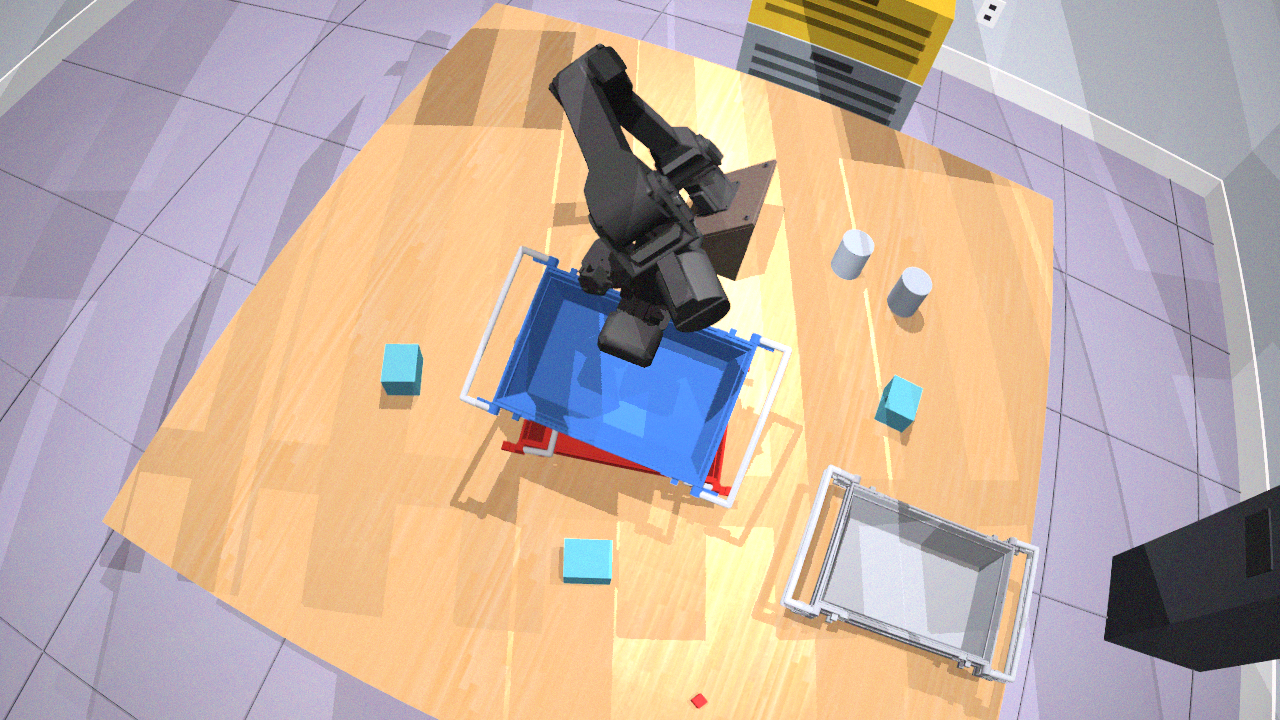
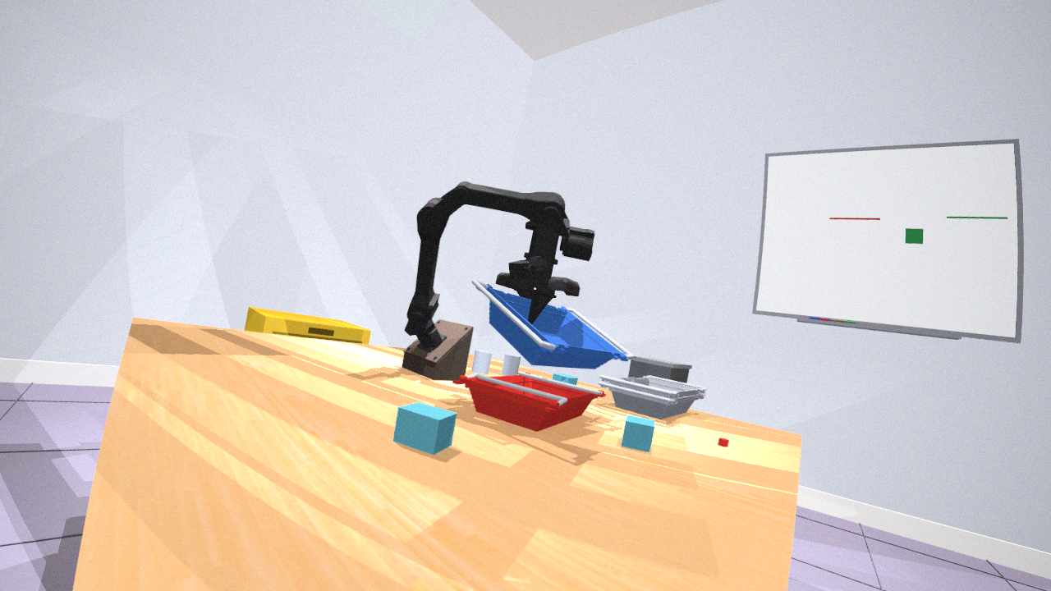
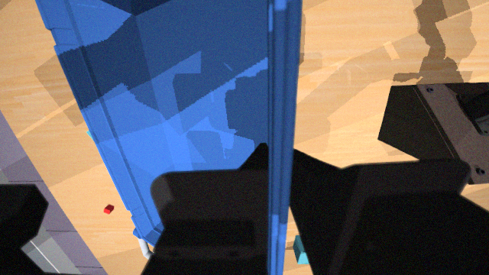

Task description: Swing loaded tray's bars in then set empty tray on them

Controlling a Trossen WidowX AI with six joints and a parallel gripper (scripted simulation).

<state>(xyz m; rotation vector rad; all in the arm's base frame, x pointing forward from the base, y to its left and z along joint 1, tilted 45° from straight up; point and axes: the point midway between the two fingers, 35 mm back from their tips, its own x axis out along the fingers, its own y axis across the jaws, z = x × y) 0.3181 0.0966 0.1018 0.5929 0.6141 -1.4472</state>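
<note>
The blue tray lies 70 mm ahead of my gripper tip.
</note>
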